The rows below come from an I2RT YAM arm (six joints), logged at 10 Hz.
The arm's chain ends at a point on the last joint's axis. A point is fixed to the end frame.
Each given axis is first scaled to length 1.
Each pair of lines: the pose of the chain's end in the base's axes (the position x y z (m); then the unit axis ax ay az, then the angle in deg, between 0 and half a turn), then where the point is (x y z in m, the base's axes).
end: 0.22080 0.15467 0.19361 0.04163 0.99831 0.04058 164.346
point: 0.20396 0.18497 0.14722
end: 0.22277 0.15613 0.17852 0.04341 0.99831 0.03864 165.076
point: 0.20544 0.18636 0.13227
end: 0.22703 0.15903 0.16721 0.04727 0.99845 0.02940 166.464
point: 0.20880 0.18867 0.12092
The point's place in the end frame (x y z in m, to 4 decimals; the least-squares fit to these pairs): 0.0313 0.0247 0.0420
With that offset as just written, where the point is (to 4 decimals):
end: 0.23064 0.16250 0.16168 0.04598 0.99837 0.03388 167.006
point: 0.2119 0.1925 0.1158
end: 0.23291 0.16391 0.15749 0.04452 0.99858 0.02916 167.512
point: 0.2137 0.1934 0.1115
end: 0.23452 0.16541 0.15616 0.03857 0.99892 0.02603 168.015
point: 0.2145 0.1944 0.1102
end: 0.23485 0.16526 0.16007 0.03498 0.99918 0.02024 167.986
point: 0.2147 0.1936 0.1137
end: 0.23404 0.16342 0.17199 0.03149 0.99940 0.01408 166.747
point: 0.2147 0.1910 0.1248
